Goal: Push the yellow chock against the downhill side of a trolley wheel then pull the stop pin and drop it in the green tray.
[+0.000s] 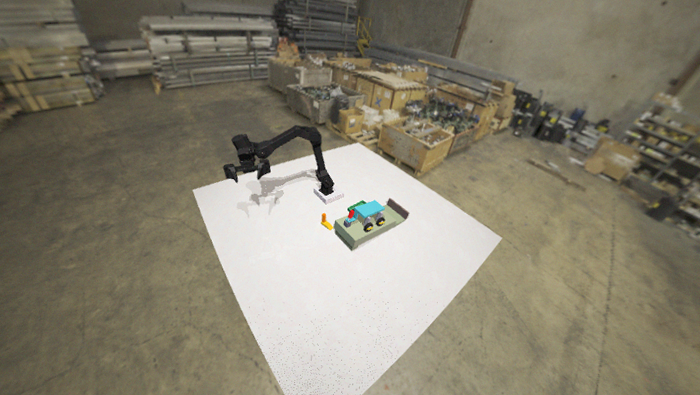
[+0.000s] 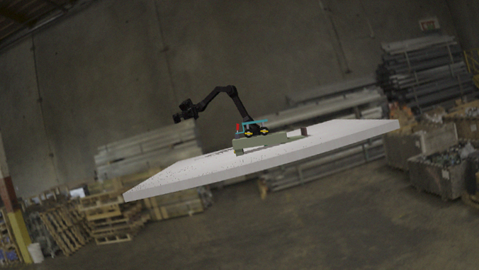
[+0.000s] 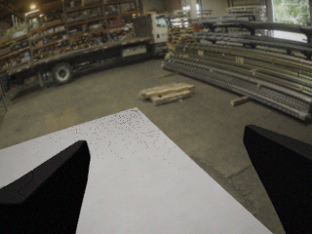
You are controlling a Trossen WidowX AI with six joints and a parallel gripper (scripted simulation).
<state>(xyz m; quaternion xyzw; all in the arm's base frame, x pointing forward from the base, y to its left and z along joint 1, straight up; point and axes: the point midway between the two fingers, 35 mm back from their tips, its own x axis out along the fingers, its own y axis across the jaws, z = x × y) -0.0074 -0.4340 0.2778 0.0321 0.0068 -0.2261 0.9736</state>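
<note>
My gripper tip is now 30 cm to the right of the yellow chock, 29 cm above it and 17 cm short of it. Also, from my gripper tip: trolley (42 cm to the left, 31 cm ahead, 20 cm below); then red-headed stop pin (33 cm to the left, 28 cm ahead, 18 cm below); then grey-green ramp (43 cm to the left, 31 cm ahead, 26 cm below).
</note>
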